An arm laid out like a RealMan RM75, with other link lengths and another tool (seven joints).
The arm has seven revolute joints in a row. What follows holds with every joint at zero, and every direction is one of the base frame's.
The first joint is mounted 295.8 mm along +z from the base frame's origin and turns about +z.
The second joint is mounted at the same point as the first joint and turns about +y.
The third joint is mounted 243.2 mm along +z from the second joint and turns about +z.
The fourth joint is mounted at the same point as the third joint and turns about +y.
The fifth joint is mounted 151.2 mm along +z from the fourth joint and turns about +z.
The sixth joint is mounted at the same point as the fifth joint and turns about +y.
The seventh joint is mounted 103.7 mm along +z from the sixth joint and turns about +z.
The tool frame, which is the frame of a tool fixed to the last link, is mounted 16 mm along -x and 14 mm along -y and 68 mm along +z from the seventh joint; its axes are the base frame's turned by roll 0, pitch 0.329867 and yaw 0.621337 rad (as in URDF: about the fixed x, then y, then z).
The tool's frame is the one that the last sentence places.
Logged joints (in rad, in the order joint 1, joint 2, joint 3, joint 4, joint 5, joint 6, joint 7), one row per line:
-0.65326 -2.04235 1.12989 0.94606 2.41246 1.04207 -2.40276
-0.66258 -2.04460 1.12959 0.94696 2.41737 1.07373 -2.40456
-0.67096 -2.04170 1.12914 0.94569 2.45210 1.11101 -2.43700
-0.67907 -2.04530 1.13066 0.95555 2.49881 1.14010 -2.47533
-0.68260 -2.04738 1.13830 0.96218 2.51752 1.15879 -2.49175
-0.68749 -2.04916 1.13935 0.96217 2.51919 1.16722 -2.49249
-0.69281 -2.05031 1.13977 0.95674 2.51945 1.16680 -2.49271
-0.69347 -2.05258 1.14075 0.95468 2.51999 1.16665 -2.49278
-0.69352 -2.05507 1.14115 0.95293 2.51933 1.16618 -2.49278
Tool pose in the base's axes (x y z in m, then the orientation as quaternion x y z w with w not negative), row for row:
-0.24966 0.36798 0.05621 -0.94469 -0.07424 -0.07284 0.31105
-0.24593 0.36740 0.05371 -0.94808 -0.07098 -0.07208 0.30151
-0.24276 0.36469 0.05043 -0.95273 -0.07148 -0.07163 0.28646
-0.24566 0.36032 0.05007 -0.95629 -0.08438 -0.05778 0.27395
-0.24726 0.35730 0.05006 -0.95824 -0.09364 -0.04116 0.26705
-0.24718 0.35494 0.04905 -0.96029 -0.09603 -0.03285 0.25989
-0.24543 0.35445 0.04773 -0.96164 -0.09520 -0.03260 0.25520
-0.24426 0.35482 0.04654 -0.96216 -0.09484 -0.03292 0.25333
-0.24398 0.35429 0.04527 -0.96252 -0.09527 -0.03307 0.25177
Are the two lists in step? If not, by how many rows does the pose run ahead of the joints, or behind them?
The pose runs 1 row behind the joints: the pose in row i belongs to the joints in row i - 1.
